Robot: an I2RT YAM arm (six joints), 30 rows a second.
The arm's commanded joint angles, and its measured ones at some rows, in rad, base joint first. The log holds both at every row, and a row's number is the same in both.
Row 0, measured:
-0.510, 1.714, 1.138, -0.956, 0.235, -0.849
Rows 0 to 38, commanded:
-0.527, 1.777, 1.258, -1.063, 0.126, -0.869
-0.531, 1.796, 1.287, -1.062, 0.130, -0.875
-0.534, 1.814, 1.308, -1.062, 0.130, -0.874
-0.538, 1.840, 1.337, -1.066, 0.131, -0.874
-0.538, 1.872, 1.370, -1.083, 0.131, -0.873
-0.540, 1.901, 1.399, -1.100, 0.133, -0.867
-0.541, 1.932, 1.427, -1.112, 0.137, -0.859
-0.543, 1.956, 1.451, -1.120, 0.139, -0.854
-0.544, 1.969, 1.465, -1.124, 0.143, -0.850
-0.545, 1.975, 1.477, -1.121, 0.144, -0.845
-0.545, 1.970, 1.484, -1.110, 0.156, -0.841
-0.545, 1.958, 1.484, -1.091, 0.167, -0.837
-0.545, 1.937, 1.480, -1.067, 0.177, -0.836
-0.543, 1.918, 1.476, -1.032, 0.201, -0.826
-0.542, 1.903, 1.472, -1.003, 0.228, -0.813
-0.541, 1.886, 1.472, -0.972, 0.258, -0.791
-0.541, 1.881, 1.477, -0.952, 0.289, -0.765
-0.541, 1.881, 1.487, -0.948, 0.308, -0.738
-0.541, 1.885, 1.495, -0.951, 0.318, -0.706
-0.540, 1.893, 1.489, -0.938, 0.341, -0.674
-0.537, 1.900, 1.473, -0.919, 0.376, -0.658
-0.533, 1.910, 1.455, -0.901, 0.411, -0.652
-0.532, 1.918, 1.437, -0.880, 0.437, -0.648
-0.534, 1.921, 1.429, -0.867, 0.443, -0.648
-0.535, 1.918, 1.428, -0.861, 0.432, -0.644
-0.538, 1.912, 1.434, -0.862, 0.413, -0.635
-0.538, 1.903, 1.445, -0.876, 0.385, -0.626
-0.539, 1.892, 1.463, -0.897, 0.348, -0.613
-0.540, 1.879, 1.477, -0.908, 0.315, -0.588
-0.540, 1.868, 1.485, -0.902, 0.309, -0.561
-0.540, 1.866, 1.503, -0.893, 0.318, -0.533
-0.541, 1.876, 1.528, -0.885, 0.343, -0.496
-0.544, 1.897, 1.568, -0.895, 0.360, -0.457
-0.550, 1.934, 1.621, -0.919, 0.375, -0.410
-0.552, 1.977, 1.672, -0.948, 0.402, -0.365
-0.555, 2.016, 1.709, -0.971, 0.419, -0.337
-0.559, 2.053, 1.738, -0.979, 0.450, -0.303
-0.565, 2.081, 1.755, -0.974, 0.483, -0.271
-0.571, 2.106, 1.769, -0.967, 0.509, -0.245
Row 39, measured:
-0.552, 2.021, 1.732, -0.918, 0.416, -0.397
